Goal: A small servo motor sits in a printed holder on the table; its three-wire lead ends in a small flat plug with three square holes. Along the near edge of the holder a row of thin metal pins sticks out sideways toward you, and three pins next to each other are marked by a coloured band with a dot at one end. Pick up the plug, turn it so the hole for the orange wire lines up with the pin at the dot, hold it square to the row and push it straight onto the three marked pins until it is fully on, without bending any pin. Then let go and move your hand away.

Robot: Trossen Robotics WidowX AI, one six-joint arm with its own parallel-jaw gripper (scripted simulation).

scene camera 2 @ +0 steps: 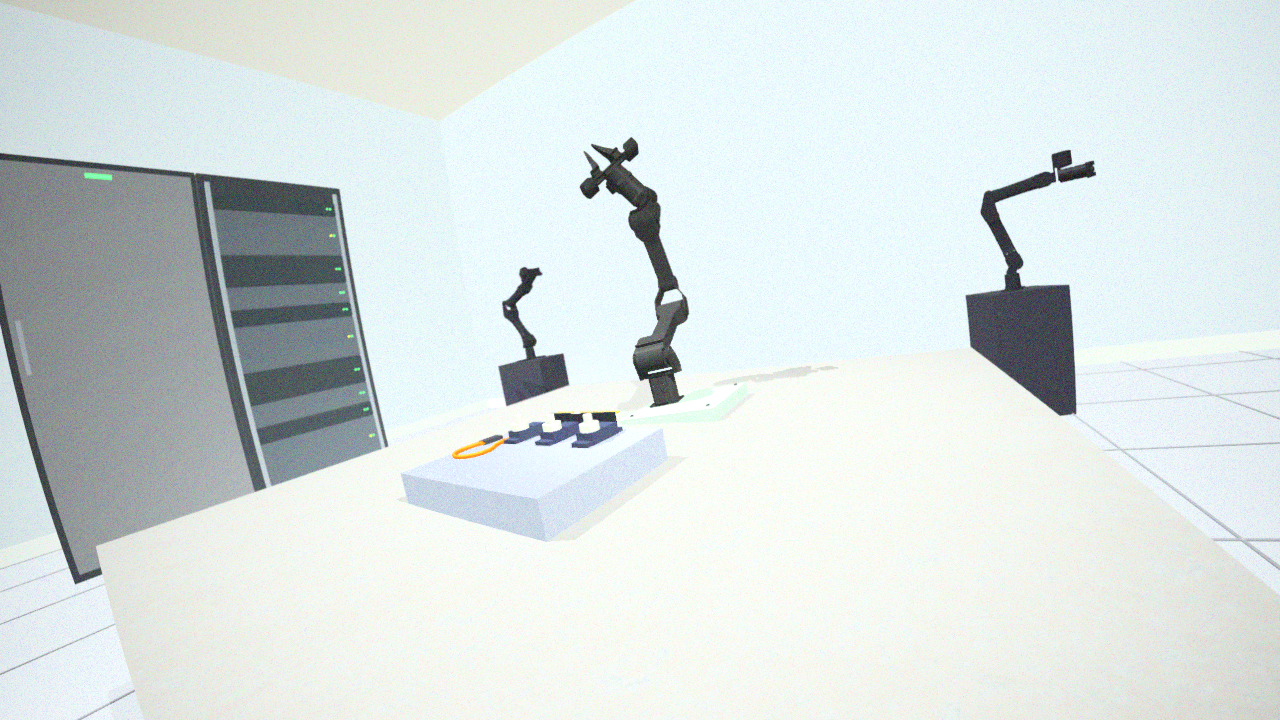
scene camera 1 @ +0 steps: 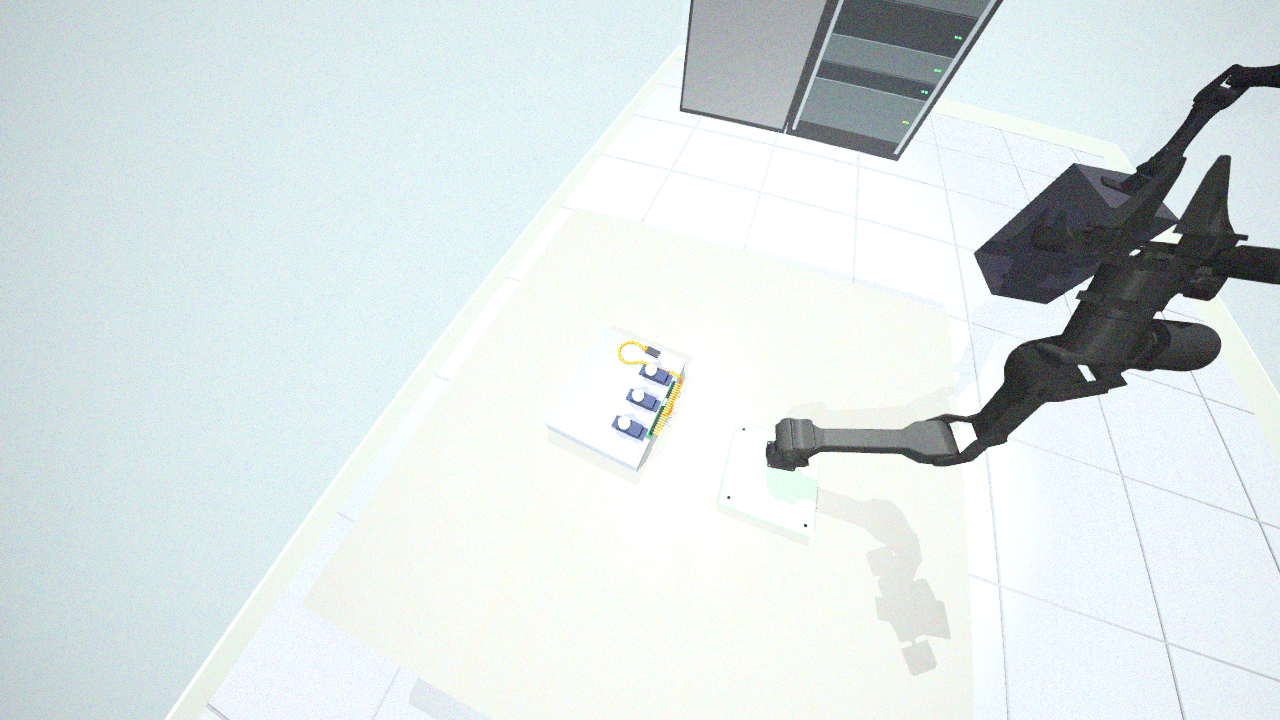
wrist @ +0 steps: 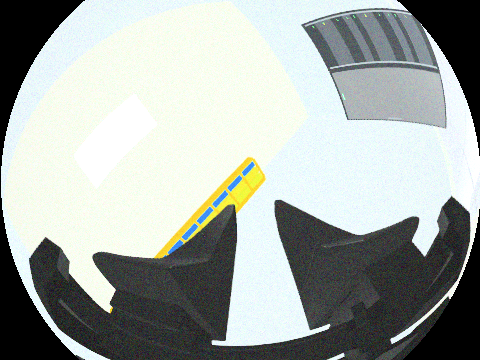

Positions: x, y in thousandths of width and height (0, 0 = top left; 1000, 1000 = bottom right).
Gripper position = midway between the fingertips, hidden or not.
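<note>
There's a printed holder (scene camera 2: 421, 684) here, and scene camera 1 shows the holder (scene camera 1: 466, 548) too. You'd see my gripper (scene camera 1: 940, 216) as well, and scene camera 2 shows my gripper (scene camera 2: 459, 206), and so does the wrist view, with my gripper (wrist: 532, 582) in it.
</note>
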